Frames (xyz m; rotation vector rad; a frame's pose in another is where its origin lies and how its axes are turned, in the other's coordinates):
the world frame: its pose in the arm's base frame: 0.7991 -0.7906 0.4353 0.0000 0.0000 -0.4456
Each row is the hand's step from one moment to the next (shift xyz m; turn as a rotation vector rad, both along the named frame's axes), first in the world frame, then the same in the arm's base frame.
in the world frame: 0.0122 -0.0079 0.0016 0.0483 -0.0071 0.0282
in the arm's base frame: 0.0076 -0.0124 0.0016 0.0405 -0.0272 0.0282
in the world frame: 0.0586 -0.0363 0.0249 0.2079 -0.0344 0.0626
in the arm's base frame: 0.0372 -0.0580 0.0249 0.1728 -0.1206 0.0626
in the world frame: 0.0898 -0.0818 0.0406 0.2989 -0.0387 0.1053
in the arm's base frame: 0.0458 -0.1125 0.0406 0.2530 -0.1637 0.1053
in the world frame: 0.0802 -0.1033 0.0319 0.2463 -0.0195 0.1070
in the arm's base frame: 0.0278 -0.1278 0.0319 0.2138 -0.1238 0.1070
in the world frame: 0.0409 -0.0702 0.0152 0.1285 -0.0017 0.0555
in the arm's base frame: 0.0067 -0.0810 0.0152 0.1152 -0.0569 0.0555
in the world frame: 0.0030 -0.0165 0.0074 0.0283 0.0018 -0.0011
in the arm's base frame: -0.0044 -0.0162 0.0074 0.0263 -0.0106 -0.0011
